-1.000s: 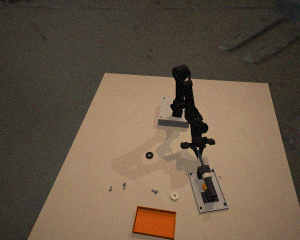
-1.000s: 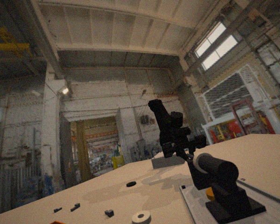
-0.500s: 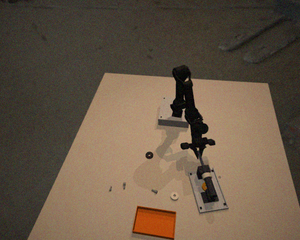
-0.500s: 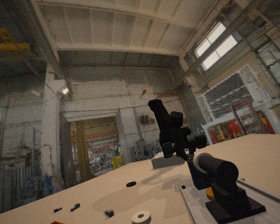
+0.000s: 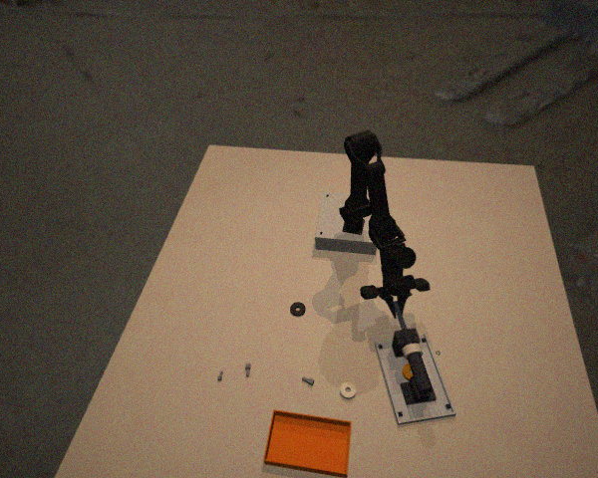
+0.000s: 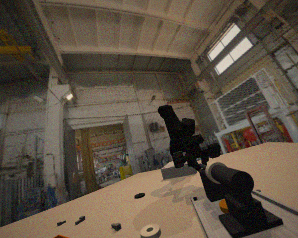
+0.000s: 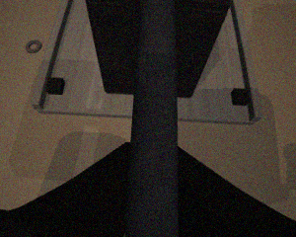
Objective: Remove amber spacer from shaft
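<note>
Now: gripper tip 50 mm short of the dark shaft, 20 mm to the right of it and 30 mm below it. Also, from my gripper tip: orange tray: 380 mm ahead, 170 mm to the right, 40 mm below; then white spacer: 110 mm ahead, 50 mm to the left, 30 mm above; then amber spacer: 130 mm ahead, 60 mm to the left, 40 mm below.
</note>
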